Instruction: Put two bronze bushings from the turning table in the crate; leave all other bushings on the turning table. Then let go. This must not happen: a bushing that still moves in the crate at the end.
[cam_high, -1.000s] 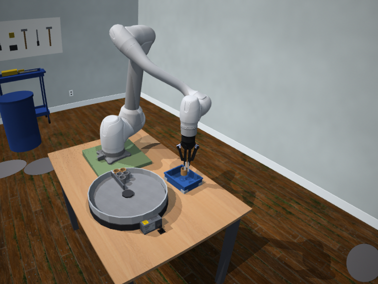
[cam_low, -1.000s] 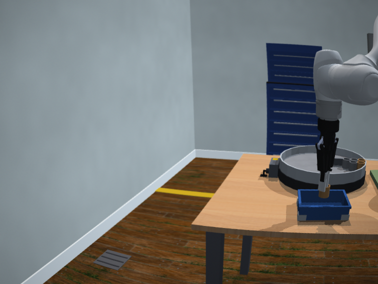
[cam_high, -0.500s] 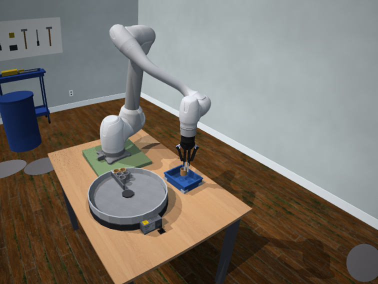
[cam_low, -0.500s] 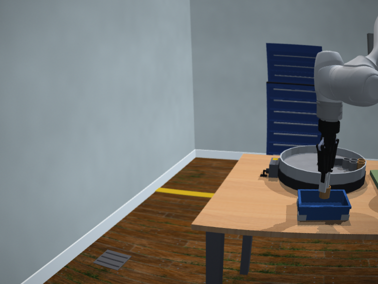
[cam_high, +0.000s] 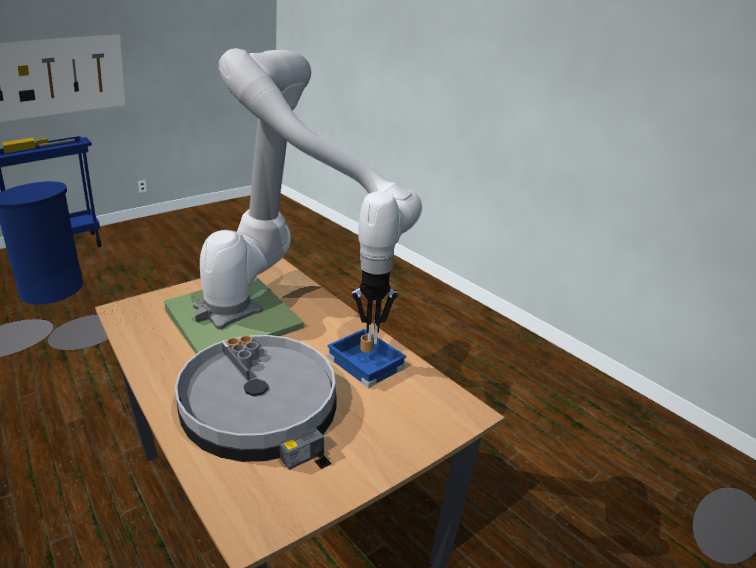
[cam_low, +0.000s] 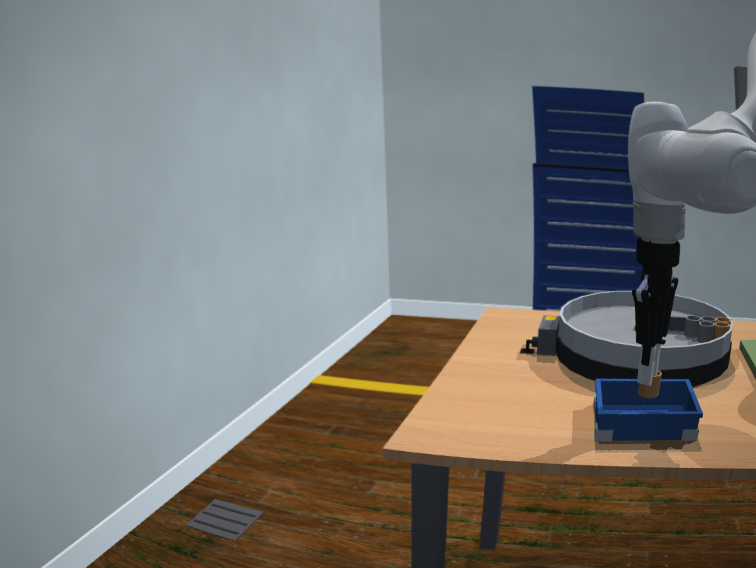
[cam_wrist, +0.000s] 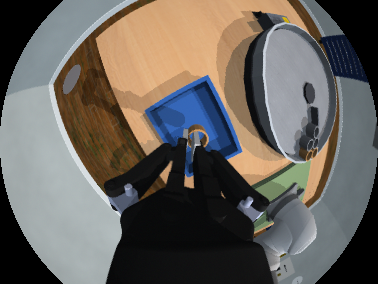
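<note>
Right now the blue crate is 90 mm below my hand, 10 mm to the right of it and 10 mm behind it. From my hand the other things lie so: grey turning table (370 mm to the right, 70 mm behind, 60 mm below).
</note>
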